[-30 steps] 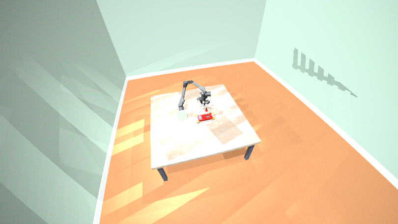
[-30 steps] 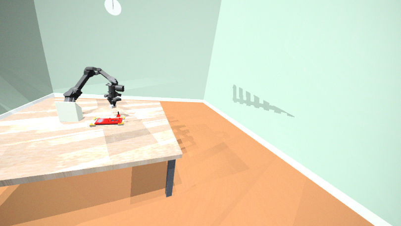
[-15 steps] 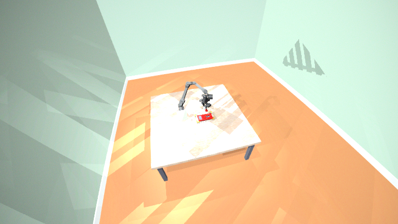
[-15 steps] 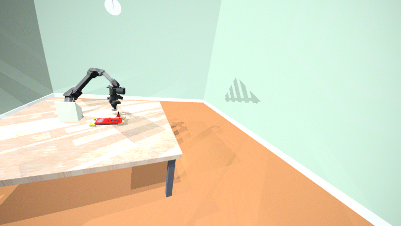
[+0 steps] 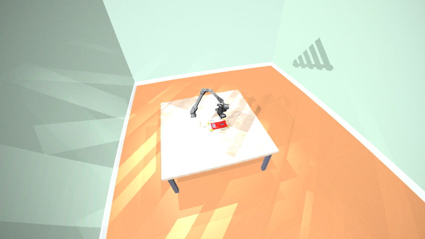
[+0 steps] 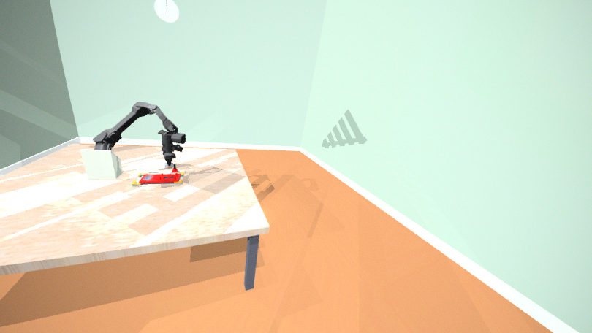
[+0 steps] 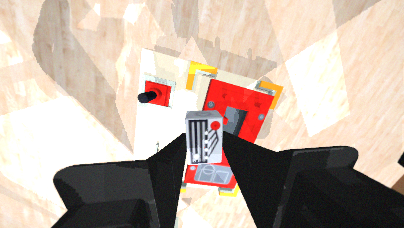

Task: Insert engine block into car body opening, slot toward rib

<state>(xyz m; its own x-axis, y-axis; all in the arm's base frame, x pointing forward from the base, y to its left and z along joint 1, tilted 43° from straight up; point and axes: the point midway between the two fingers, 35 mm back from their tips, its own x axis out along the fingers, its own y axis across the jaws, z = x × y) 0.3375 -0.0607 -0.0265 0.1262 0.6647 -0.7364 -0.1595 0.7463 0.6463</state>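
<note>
My gripper tip is now 4 cm past the pale base plate, 2 cm to the left of it and 8 cm above it. The rest, counted from my gripper tip: grey engine block 1 cm below.
</note>
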